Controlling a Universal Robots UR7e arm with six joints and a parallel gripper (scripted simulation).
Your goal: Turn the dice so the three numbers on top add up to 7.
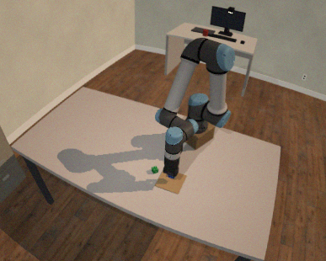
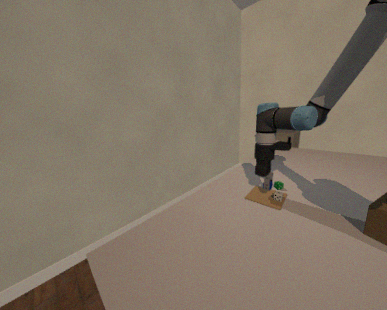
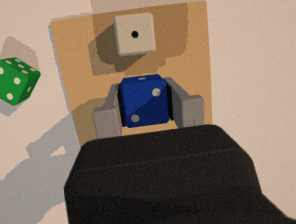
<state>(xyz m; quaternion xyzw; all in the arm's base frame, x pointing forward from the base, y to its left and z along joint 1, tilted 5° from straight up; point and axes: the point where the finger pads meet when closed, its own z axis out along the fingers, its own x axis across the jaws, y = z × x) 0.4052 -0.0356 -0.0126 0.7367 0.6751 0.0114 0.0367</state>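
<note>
Now: the tan mat 6 cm below my hand. Round my hand: white die: 4 cm below, 4 cm behind; then blue die: right at my hand; then green die: 11 cm to the right, 4 cm below, 3 cm behind.
</note>
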